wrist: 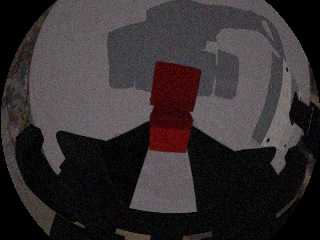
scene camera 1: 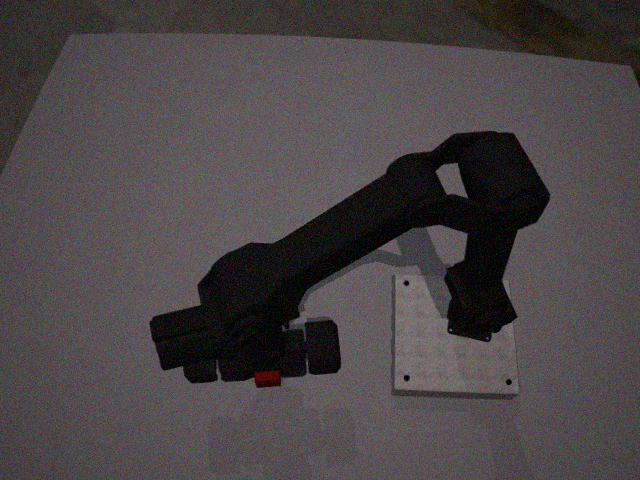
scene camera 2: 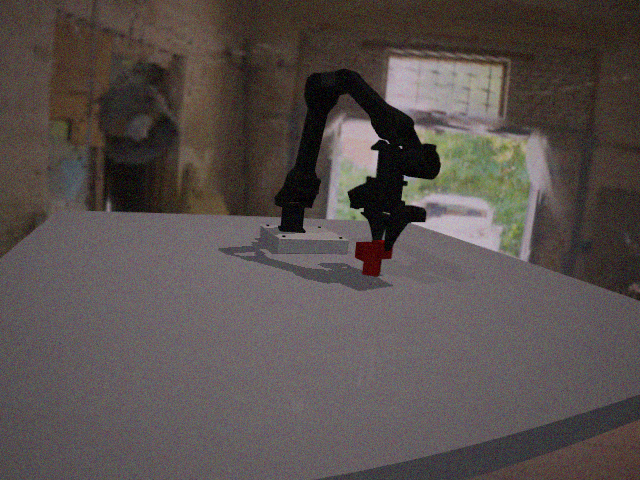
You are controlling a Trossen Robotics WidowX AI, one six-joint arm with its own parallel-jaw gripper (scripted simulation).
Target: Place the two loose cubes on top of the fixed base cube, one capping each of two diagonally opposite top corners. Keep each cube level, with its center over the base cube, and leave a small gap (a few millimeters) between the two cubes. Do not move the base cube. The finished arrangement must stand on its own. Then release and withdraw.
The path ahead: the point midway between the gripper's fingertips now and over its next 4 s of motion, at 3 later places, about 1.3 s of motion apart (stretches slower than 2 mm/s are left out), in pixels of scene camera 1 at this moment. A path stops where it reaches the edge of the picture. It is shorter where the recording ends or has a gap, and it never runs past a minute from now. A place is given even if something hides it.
The gripper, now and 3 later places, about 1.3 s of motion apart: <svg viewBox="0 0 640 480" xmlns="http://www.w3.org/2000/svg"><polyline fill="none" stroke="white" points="267,372 268,366 265,358 271,383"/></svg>
